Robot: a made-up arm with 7 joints.
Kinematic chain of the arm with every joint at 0, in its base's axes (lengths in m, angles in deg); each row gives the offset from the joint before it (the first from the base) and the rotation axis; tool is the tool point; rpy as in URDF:
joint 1: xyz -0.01 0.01 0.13 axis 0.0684 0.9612 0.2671
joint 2: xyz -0.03 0 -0.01 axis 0.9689 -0.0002 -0.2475
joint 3: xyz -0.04 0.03 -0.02 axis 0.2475 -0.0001 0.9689
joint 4: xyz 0.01 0.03 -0.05 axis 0.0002 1 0
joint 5: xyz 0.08 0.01 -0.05 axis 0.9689 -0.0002 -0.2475
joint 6: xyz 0.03 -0.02 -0.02 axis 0.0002 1 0
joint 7: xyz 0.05 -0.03 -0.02 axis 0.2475 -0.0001 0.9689
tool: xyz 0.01 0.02 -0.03 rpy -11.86 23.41 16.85
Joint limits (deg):
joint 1: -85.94..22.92
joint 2: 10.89..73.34
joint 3: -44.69..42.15
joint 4: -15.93..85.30
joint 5: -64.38..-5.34
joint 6: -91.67..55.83
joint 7: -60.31..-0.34
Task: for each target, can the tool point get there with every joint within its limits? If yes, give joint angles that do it. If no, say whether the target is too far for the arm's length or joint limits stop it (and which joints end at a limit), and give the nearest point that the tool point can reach.
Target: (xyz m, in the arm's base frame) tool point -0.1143 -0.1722 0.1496
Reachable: no: joint limits stop it (at a limit: joint 1, joint 2, joint 3, joint 4, joint 5, joint 7) | nearest point 0.0041 -0.1117 0.1572 | short by 0.133 m
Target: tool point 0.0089 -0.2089 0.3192
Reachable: no: joint limits stop it (at a limit: joint 1, joint 2, joint 4, joint 5) | nearest point 0.0326 -0.1129 0.2165 | short by 0.143 m
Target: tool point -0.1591 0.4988 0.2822
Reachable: no: too far | nearest point -0.0744 0.2920 0.1802 | short by 0.246 m
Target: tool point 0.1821 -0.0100 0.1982
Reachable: yes | joints -74.42 51.96 -20.25 -1.11 -9.99 -23.47 -34.03
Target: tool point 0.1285 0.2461 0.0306
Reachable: yes | joints -61.82 61.35 -1.50 73.55 -24.51 -1.36 -9.44
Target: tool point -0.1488 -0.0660 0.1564
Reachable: no: joint limits stop it (at a limit: joint 1, joint 2, joint 4, joint 6, joint 7) | nearest point -0.1024 0.0448 0.2263 | short by 0.139 m
